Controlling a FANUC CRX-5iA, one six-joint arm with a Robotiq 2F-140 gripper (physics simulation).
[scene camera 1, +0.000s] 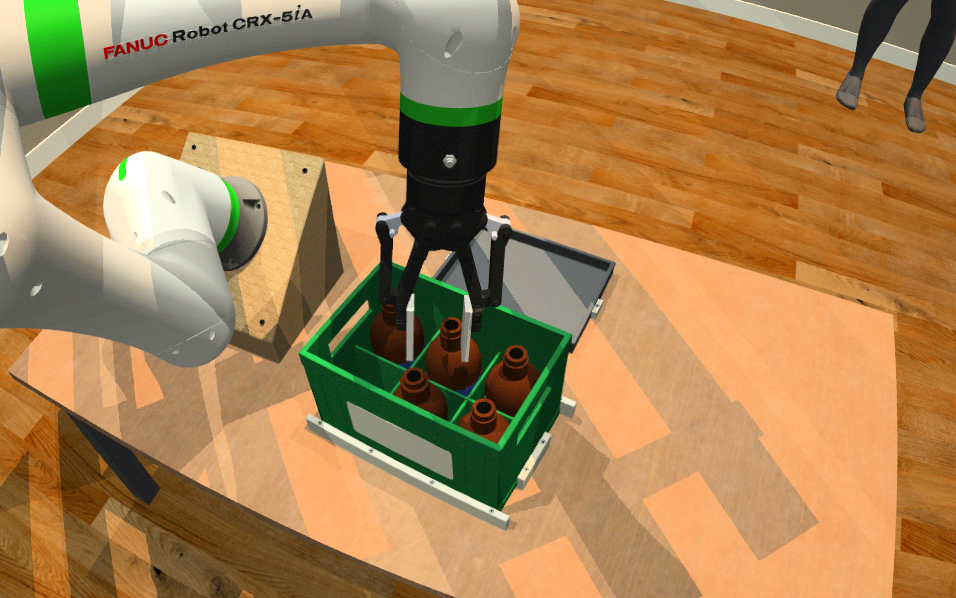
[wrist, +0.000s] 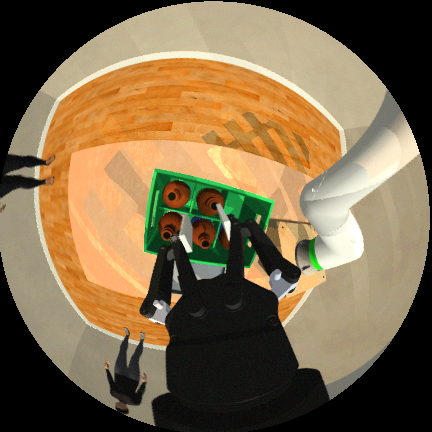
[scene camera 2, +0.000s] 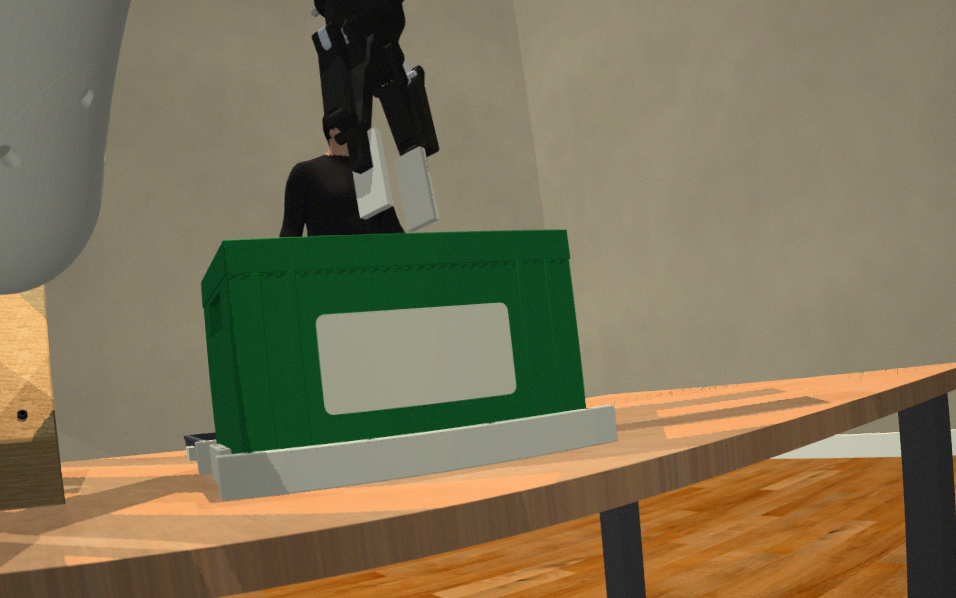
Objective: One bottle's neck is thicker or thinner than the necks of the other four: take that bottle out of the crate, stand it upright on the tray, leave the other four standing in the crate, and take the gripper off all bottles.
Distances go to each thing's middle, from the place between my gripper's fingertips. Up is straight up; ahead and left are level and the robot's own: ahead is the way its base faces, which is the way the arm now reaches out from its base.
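Scene:
You'd find the grey tray [scene camera 1: 561, 286] 19 cm below my hand, and it's 32 cm to the left of my hand and 5 cm behind it.

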